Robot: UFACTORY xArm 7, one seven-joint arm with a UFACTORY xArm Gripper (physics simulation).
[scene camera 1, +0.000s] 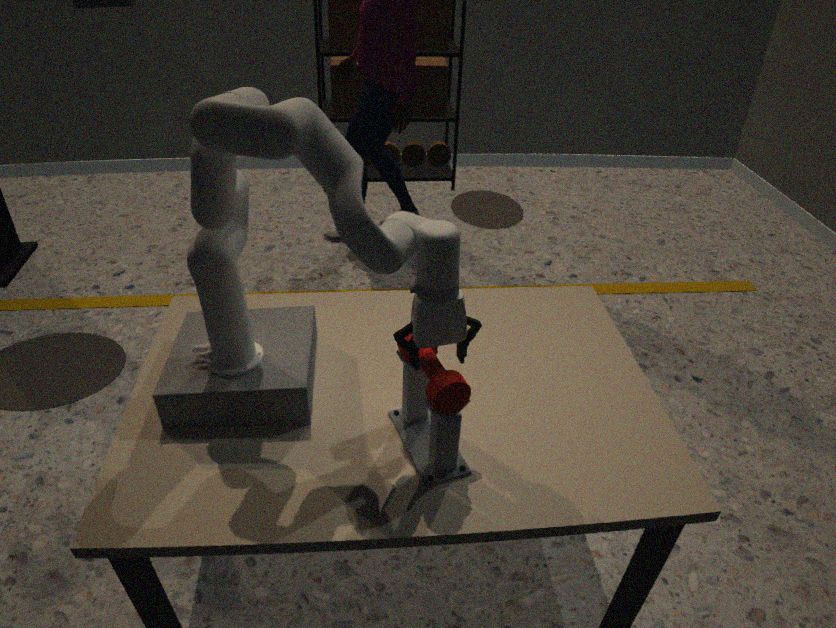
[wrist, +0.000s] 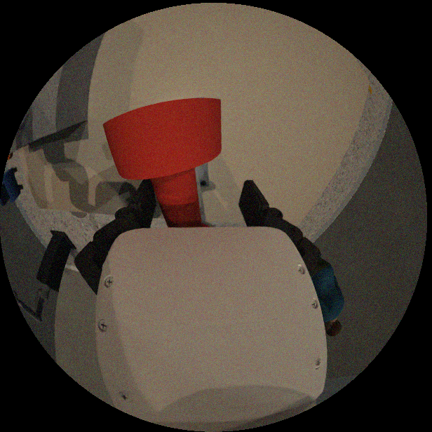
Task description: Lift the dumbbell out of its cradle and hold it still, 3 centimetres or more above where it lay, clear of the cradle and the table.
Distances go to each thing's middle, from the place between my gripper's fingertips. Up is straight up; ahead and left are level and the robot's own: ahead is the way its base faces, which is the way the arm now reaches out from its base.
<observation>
Right now the red dumbbell [wrist: 165, 141] is 1 cm behind my hand, 2 cm to the right of it and 1 cm above it.
</observation>
